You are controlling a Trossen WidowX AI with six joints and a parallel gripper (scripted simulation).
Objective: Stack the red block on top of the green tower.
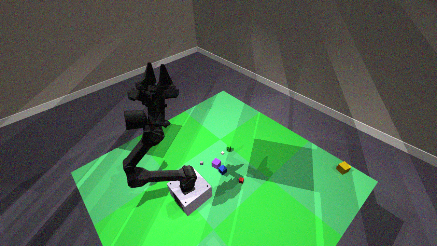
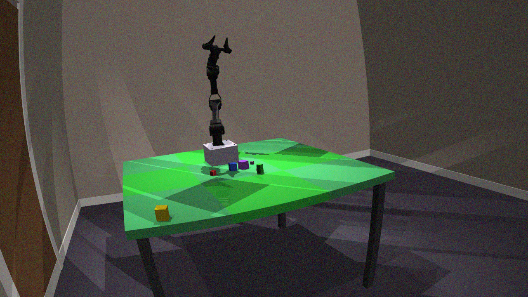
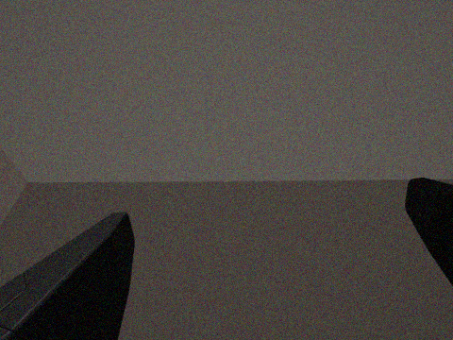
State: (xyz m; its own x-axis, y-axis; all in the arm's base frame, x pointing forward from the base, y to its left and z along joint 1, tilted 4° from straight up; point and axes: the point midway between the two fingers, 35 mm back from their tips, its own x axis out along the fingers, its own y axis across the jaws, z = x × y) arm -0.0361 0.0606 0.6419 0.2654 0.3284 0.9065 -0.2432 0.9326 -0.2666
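Right now my gripper tip is 770 mm above the red block, 290 mm short of it and 130 mm to the left of it. Also, from my gripper tip: purple cube 760 mm below, 230 mm ahead, 50 mm to the left; blue cube 760 mm below, 230 mm ahead, 10 mm to the right; grey cube 770 mm below, 150 mm ahead, 110 mm to the left.
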